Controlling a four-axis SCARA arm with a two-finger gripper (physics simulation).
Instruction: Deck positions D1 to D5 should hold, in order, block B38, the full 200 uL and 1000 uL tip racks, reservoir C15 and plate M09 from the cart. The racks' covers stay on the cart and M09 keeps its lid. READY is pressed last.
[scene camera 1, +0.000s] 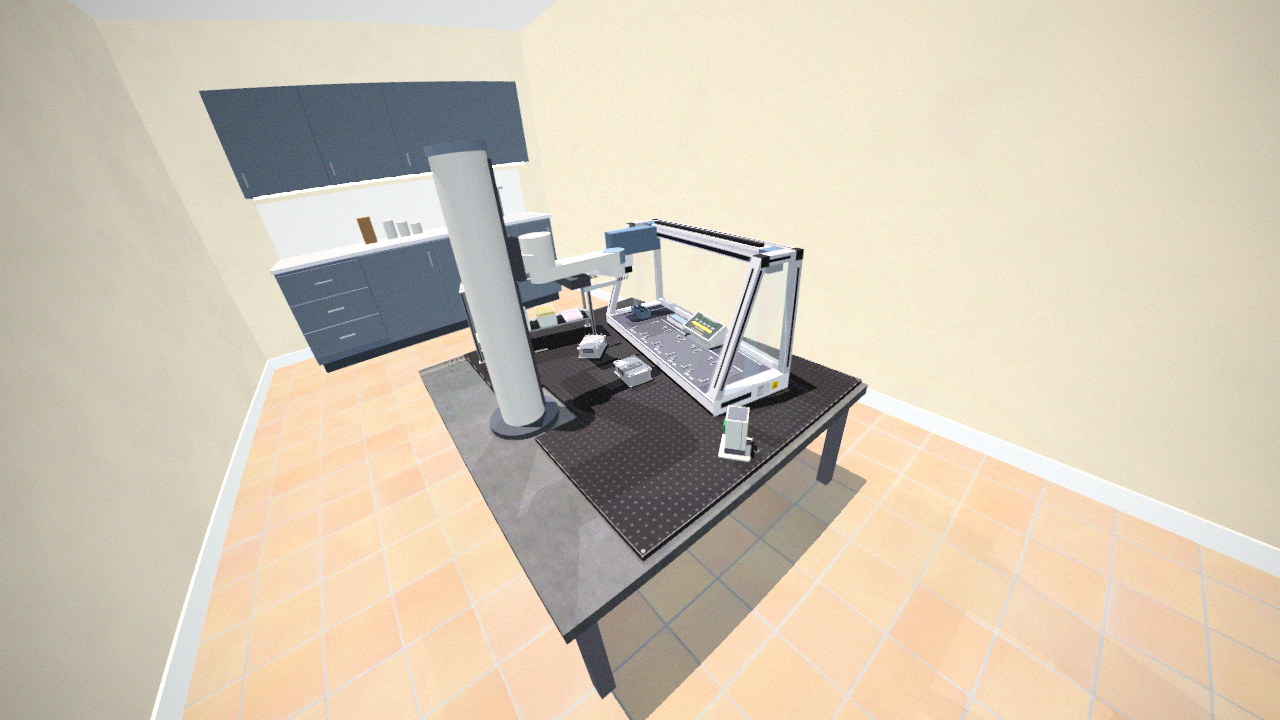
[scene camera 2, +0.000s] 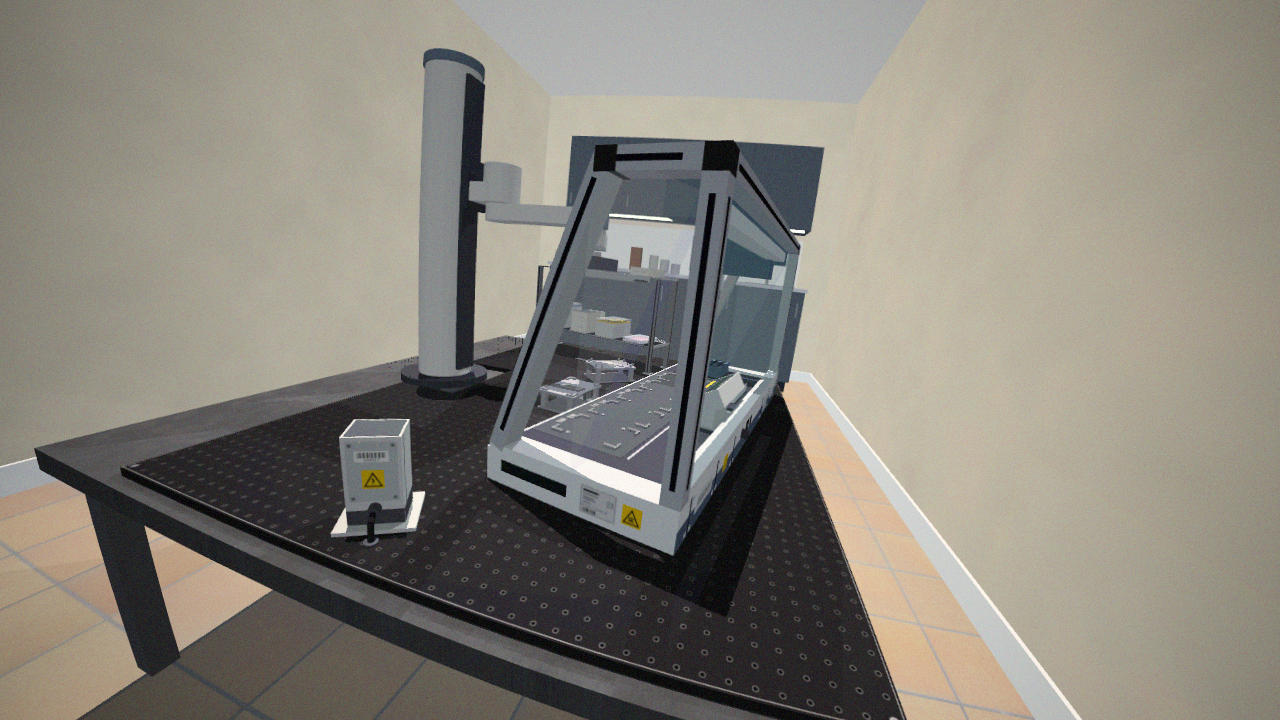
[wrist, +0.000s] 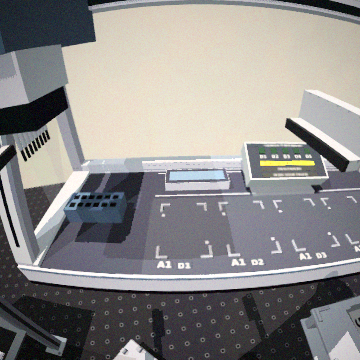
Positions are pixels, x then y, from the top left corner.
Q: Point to a pipetting head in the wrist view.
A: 40, 74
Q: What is my gripper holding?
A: Nothing.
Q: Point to my gripper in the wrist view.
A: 148, 113
